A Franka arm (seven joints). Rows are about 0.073 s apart.
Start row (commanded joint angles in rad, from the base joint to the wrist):
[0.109, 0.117, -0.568, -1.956, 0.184, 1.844, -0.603]
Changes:
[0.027, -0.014, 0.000, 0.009, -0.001, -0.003, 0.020]
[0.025, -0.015, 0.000, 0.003, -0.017, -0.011, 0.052]
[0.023, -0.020, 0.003, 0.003, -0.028, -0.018, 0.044]
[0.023, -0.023, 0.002, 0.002, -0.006, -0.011, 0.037]
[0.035, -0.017, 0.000, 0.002, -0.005, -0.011, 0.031]
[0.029, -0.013, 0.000, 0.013, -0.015, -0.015, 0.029]
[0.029, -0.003, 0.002, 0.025, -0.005, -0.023, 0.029]
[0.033, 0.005, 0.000, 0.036, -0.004, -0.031, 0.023]
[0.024, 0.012, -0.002, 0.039, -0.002, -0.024, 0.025]
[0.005, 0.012, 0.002, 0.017, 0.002, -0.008, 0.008]
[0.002, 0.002, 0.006, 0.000, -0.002, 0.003, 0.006]
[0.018, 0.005, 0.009, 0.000, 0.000, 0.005, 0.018]
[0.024, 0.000, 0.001, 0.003, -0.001, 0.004, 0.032]
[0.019, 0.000, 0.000, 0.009, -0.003, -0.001, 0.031]
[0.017, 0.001, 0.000, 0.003, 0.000, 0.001, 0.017]
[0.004, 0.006, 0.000, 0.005, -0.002, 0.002, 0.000]
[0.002, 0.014, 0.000, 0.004, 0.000, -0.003, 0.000]
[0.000, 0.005, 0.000, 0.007, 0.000, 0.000, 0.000]
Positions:
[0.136, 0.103, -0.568, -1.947, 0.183, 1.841, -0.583]
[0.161, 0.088, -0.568, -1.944, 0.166, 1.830, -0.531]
[0.184, 0.068, -0.565, -1.941, 0.138, 1.812, -0.487]
[0.207, 0.045, -0.563, -1.939, 0.132, 1.801, -0.450]
[0.242, 0.028, -0.563, -1.937, 0.127, 1.790, -0.419]
[0.271, 0.015, -0.563, -1.924, 0.112, 1.775, -0.390]
[0.300, 0.012, -0.561, -1.899, 0.107, 1.752, -0.361]
[0.333, 0.017, -0.561, -1.863, 0.103, 1.721, -0.338]
[0.357, 0.029, -0.563, -1.824, 0.101, 1.697, -0.313]
[0.362, 0.041, -0.561, -1.807, 0.103, 1.689, -0.305]
[0.364, 0.043, -0.555, -1.807, 0.101, 1.692, -0.299]
[0.382, 0.048, -0.546, -1.807, 0.101, 1.697, -0.281]
[0.406, 0.048, -0.545, -1.804, 0.100, 1.701, -0.249]
[0.425, 0.048, -0.545, -1.795, 0.097, 1.700, -0.218]
[0.442, 0.049, -0.545, -1.792, 0.097, 1.701, -0.201]
[0.446, 0.055, -0.545, -1.787, 0.095, 1.703, -0.201]
[0.448, 0.069, -0.545, -1.783, 0.095, 1.700, -0.201]
[0.448, 0.074, -0.545, -1.776, 0.095, 1.700, -0.201]

